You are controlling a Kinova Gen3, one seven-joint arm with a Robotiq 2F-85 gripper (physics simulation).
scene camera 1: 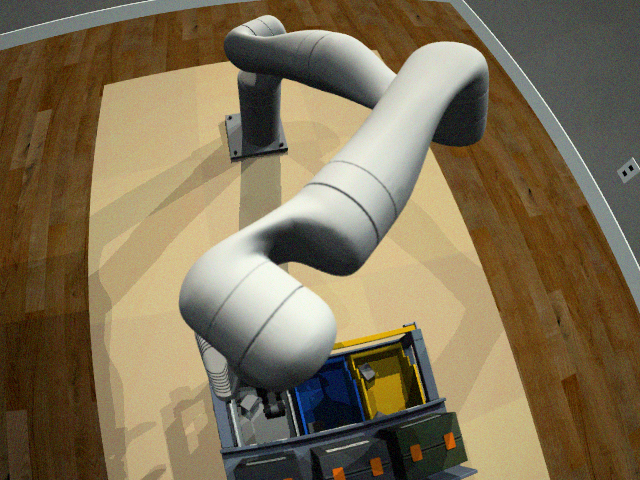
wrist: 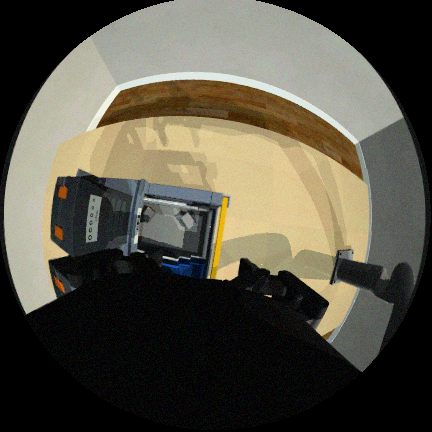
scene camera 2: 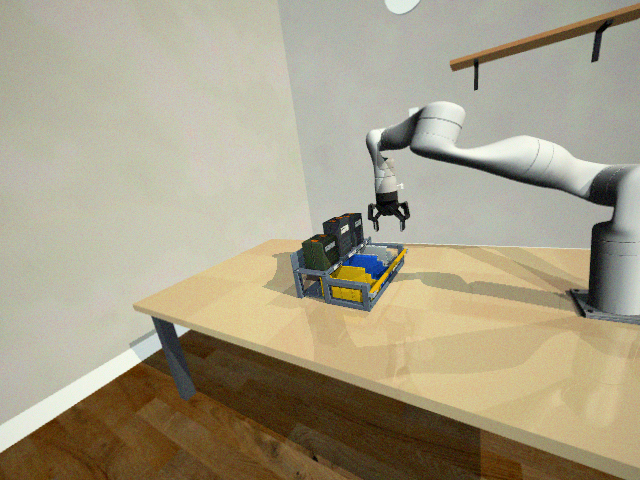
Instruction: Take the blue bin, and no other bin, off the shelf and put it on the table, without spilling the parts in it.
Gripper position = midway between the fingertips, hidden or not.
My gripper (scene camera 2: pixel 389 230) is open, with nothing in its grasp. Also in view: a grey bin (scene camera 1: pixel 251 427).
